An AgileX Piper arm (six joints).
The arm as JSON. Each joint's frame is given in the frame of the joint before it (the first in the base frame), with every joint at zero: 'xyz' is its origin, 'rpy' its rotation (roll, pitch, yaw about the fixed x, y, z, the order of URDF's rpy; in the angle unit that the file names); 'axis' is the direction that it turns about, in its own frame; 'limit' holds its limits. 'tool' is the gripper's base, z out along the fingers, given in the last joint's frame.
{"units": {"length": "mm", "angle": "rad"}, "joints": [
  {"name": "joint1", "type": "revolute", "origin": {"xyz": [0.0, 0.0, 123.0], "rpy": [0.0, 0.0, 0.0]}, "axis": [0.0, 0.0, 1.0], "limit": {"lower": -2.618, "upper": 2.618}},
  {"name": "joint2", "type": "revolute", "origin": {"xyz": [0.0, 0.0, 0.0], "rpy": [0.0, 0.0, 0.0]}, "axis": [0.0, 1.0, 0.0], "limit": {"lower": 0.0, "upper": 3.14}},
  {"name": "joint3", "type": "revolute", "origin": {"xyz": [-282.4, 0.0, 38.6], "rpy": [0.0, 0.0, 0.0]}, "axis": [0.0, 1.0, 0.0], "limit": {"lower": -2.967, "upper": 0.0}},
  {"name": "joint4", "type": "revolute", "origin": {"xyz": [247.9, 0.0, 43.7], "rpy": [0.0, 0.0, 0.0]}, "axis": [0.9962, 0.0, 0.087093], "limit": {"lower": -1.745, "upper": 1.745}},
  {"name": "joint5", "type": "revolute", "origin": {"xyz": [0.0, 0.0, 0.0], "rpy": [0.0, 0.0, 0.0]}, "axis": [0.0, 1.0, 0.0], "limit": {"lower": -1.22, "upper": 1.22}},
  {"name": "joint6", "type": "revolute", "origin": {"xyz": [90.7, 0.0, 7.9], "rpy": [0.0, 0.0, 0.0]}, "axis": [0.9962, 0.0, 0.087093], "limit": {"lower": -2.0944, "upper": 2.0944}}
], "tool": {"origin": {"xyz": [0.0, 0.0, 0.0], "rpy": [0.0, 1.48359, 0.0]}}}
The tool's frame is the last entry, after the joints.
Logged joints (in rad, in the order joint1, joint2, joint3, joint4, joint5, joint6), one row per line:
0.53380 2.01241 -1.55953 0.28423 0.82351 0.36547
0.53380 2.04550 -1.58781 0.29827 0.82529 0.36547
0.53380 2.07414 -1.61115 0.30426 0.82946 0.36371
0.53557 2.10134 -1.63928 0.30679 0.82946 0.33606
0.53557 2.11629 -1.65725 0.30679 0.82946 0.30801
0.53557 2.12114 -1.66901 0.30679 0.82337 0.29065
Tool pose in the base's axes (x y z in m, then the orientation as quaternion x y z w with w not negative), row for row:
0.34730 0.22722 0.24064 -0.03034 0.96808 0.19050 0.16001
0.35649 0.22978 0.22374 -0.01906 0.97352 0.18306 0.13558
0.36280 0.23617 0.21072 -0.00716 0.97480 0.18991 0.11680
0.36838 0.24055 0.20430 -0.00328 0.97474 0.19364 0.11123
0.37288 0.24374 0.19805 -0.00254 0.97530 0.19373 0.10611
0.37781 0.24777 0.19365 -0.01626 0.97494 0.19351 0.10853
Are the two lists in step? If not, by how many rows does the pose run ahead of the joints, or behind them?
The pose runs 2 rows behind the joints: the pose in row i belongs to the joints in row i - 2.
